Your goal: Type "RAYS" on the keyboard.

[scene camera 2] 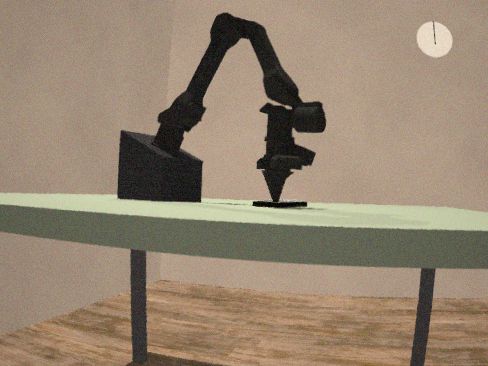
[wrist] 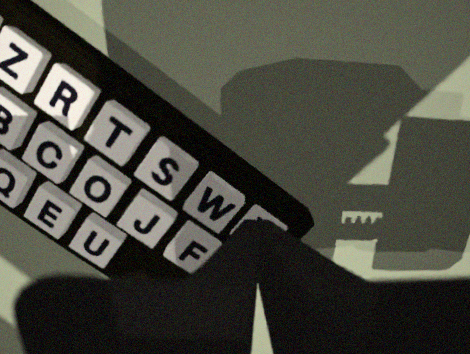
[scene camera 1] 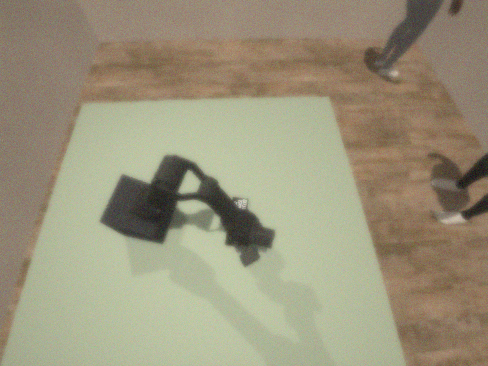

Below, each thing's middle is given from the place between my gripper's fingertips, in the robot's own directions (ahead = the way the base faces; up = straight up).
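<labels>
Black keyboard point(wrist: 134, 259), from my hand: 8 cm left of, 2 cm ahead of.
</labels>
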